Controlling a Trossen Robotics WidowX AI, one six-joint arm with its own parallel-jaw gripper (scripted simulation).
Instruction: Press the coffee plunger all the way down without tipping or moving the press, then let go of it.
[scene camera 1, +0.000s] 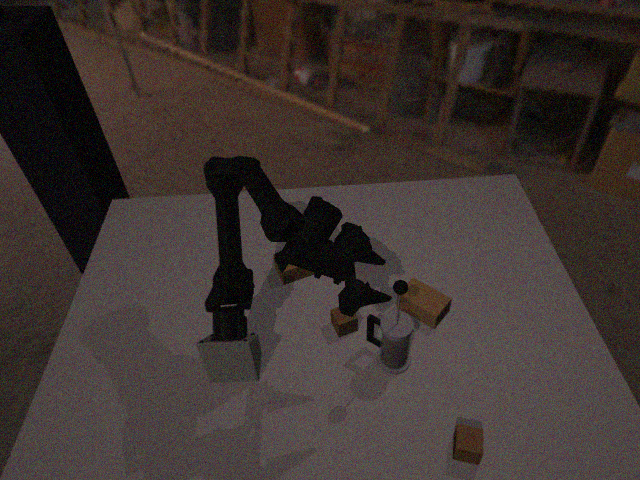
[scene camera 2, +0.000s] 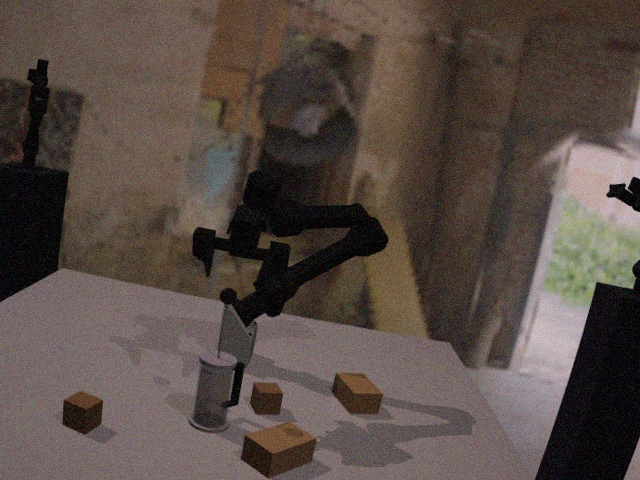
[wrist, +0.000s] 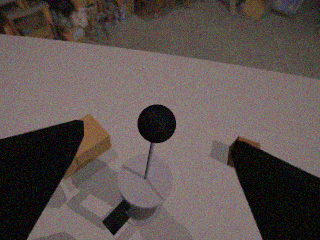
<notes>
My gripper (scene camera 2: 231, 279) is open, holding nothing. Further things: a coffee press (scene camera 2: 214, 386).
The coffee press is seen too in scene camera 1 (scene camera 1: 392, 357) and in the wrist view (wrist: 145, 180). My gripper shows as well in scene camera 1 (scene camera 1: 387, 280) and in the wrist view (wrist: 160, 138).
</notes>
